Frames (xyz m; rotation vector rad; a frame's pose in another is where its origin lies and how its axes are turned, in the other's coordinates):
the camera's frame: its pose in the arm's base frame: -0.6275 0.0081 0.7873 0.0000 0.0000 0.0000
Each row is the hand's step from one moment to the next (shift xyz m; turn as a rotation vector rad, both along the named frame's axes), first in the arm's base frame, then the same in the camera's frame.
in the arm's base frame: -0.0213 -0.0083 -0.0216 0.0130 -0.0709 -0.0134
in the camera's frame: -0.0213 -0.0083 -0.0216 0.0130 -0.0709 -0.0134
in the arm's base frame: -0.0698 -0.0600 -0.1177 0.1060 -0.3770 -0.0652
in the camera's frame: -0.0698 -0.0600 -0.1177 0.1060 -0.3770 -0.0652
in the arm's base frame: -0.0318 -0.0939 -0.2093 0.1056 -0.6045 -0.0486
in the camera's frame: -0.0318 -0.0939 -0.2093 0.1056 -0.6045 -0.0486
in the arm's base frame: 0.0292 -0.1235 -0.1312 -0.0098 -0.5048 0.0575
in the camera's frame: 0.0292 -0.1235 -0.1312 -0.0098 -0.5048 0.0575
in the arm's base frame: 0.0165 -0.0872 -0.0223 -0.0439 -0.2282 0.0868
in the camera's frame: 0.0165 -0.0872 -0.0223 -0.0439 -0.2282 0.0868
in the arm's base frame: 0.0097 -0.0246 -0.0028 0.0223 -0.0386 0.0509
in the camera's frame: 0.0097 -0.0246 -0.0028 0.0223 -0.0386 0.0509
